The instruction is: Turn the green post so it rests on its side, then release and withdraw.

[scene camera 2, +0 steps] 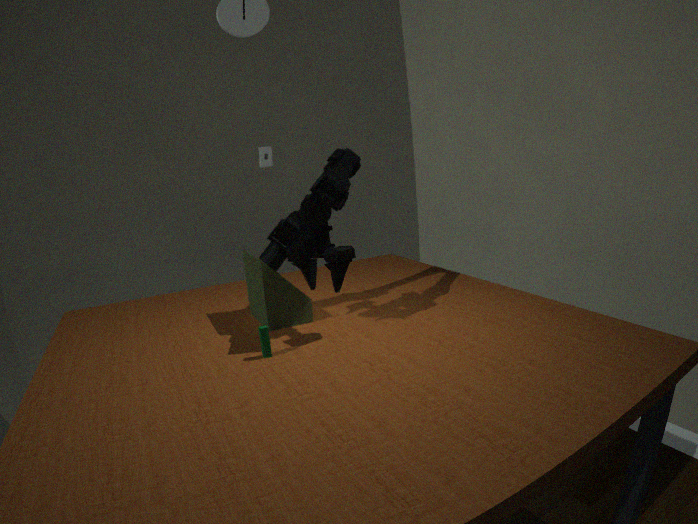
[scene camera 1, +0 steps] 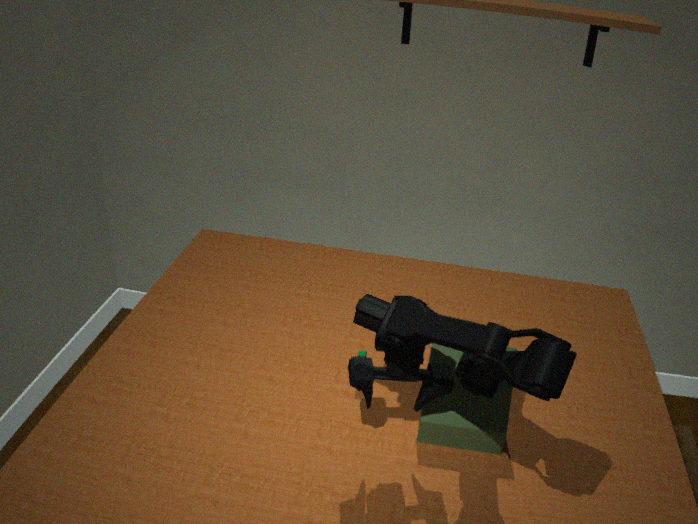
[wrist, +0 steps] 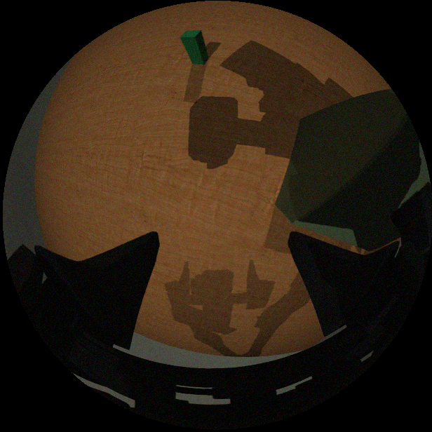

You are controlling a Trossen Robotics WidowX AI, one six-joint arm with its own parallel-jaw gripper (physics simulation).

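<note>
The green post (scene camera 1: 362, 354) (scene camera 2: 265, 341) (wrist: 194, 47) stands upright on the table. In the scene camera 1 view its top edge shows and the rest is hidden behind a finger of the gripper. My gripper (scene camera 1: 392, 407) (scene camera 2: 325, 291) (wrist: 226, 239) is open and empty, fingers pointing down above the table. In the wrist view the post is at the top, well ahead of the fingertips and apart from them.
A dull green wedge-shaped block (scene camera 1: 462, 437) (scene camera 2: 284, 304) (wrist: 340, 150) stands on the table (scene camera 1: 253, 315) (scene camera 2: 394, 406) (wrist: 115, 150) beside the post. The arm reaches over the block, and its right finger is close to it in the wrist view. A wall shelf (scene camera 1: 535, 10) is high behind.
</note>
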